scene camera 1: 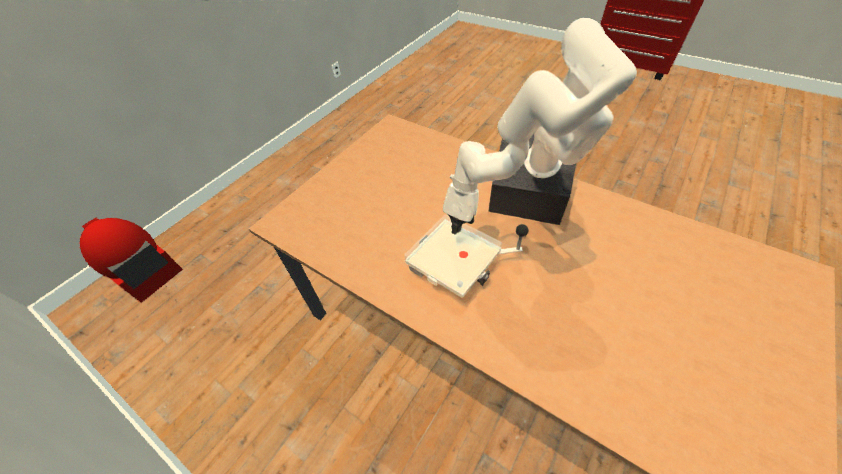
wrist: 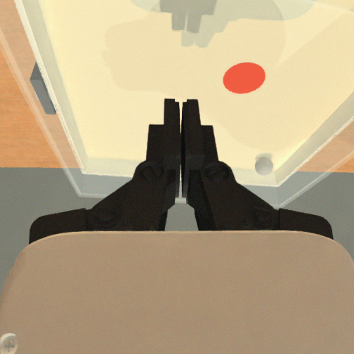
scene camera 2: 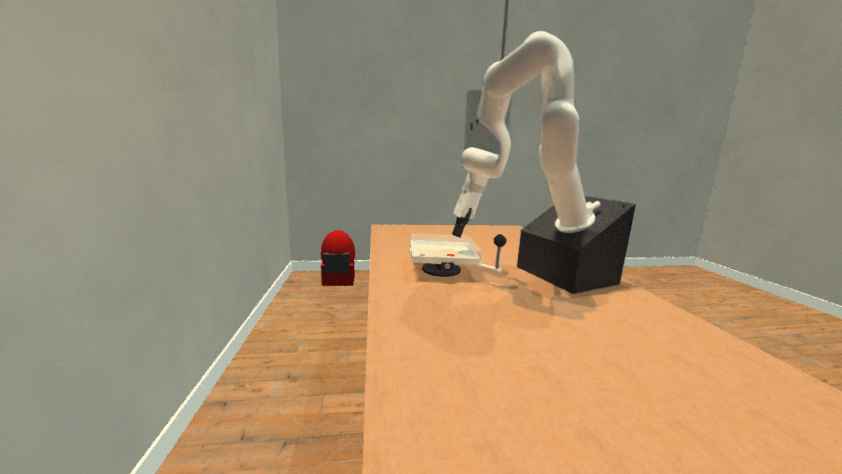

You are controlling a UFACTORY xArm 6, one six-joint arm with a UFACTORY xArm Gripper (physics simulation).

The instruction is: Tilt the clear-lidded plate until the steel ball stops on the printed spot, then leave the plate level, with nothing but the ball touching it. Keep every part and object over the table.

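Observation:
The clear-lidded plate is a cream tray on a low black stand. In scene view 2 it looks slightly lower on the robot-base side. The steel ball lies inside near a corner, away from the red printed spot. My gripper is shut and empty, its tips at the lid's far part in scene view 1. I cannot tell whether they touch the lid.
A black ball knob stands on a post at the end of a white arm reaching from the plate toward the robot's black base. A dark knob sits beside the plate. The table's long edge runs nearby.

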